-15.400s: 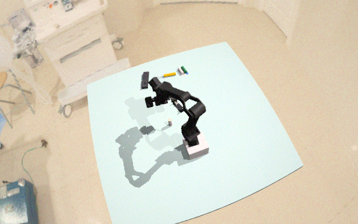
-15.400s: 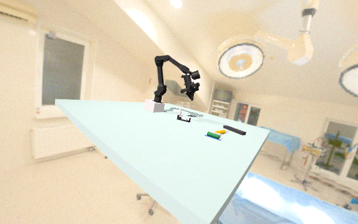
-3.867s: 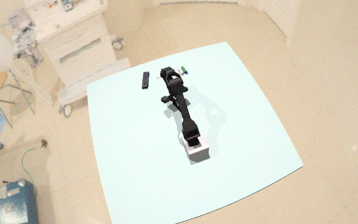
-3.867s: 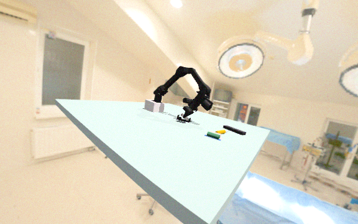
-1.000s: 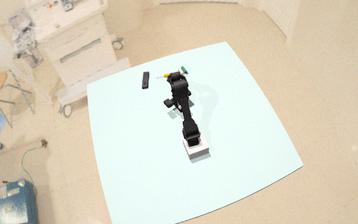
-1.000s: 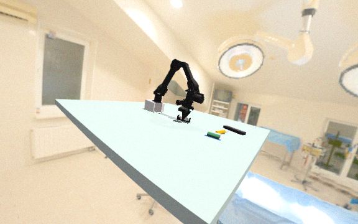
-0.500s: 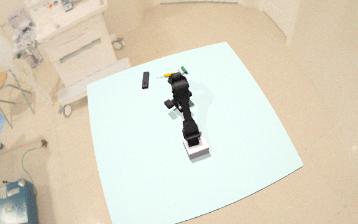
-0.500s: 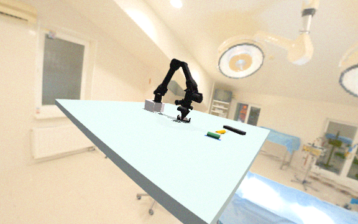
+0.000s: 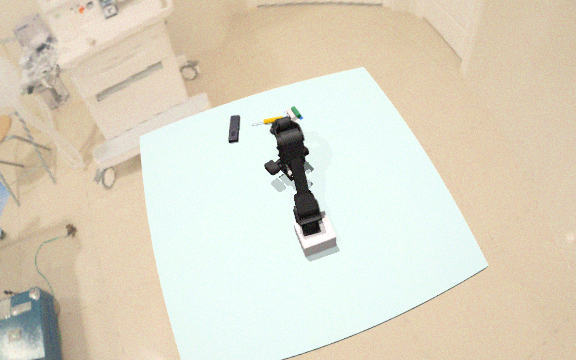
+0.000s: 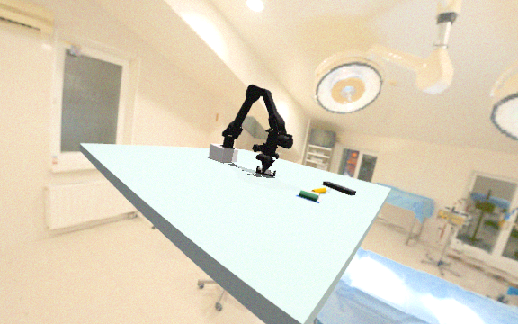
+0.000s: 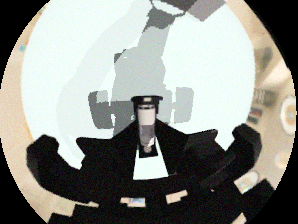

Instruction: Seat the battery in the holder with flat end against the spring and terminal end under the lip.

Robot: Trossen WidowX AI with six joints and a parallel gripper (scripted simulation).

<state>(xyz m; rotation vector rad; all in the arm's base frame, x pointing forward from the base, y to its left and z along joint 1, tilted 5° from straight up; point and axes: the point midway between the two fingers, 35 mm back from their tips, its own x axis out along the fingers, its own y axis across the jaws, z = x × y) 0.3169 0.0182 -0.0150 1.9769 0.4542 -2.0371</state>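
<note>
The battery is 1 cm above my gripper tip. The rest, counted from my gripper tip: black bar: 32 cm ahead, 20 cm to the left, 1 cm above.
</note>
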